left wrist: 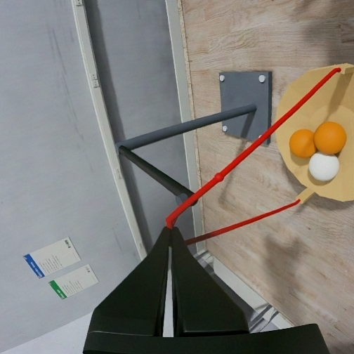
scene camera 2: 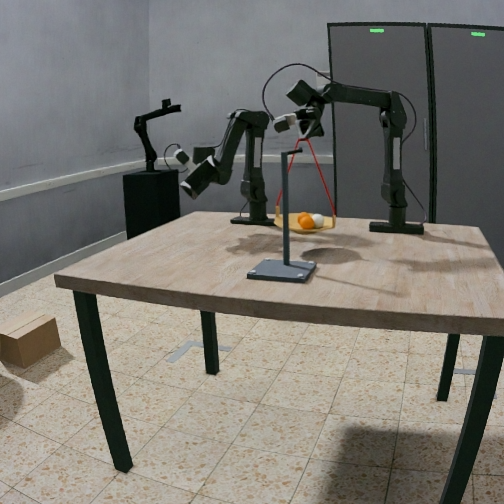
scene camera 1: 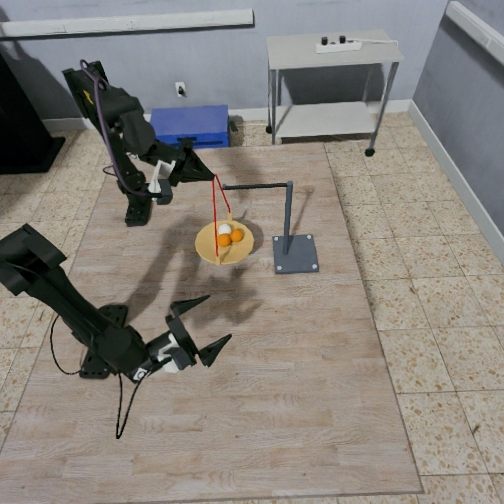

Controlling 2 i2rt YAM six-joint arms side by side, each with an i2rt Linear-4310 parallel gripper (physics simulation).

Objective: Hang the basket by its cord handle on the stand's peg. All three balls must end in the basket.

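Note:
My left gripper (scene camera 1: pixel 213 177) (scene camera 2: pixel 303 138) (left wrist: pixel 170 233) is shut on the top of the red cord handle (scene camera 1: pixel 215 215) (scene camera 2: pixel 320 174) (left wrist: pixel 219 177). The yellow basket (scene camera 1: pixel 206 246) (scene camera 2: pixel 325 226) (left wrist: pixel 296 109) hangs from it above the table, roughly level. Two orange balls (scene camera 1: pixel 236 235) (scene camera 2: pixel 305 220) (left wrist: pixel 330 138) and a white ball (scene camera 1: pixel 225 229) (scene camera 2: pixel 317 220) (left wrist: pixel 324 167) lie in the basket. The peg (scene camera 1: pixel 257 186) (scene camera 2: pixel 295 150) (left wrist: pixel 155 171) points toward the cord; its free tip is close beside the cord's top, and the cord is not over it. My right gripper (scene camera 1: pixel 220 316) is open and empty, low in scene camera 1.
The stand's grey post (scene camera 1: pixel 288 215) (scene camera 2: pixel 285 210) (left wrist: pixel 187 126) rises from a square base (scene camera 1: pixel 303 260) (scene camera 2: pixel 270 270) (left wrist: pixel 235 90) on the wooden table (scene camera 1: pixel 300 400) (scene camera 2: pixel 165 255) (left wrist: pixel 225 30), to the right of the basket in scene camera 1. A blue box and a trolley show beyond the table there.

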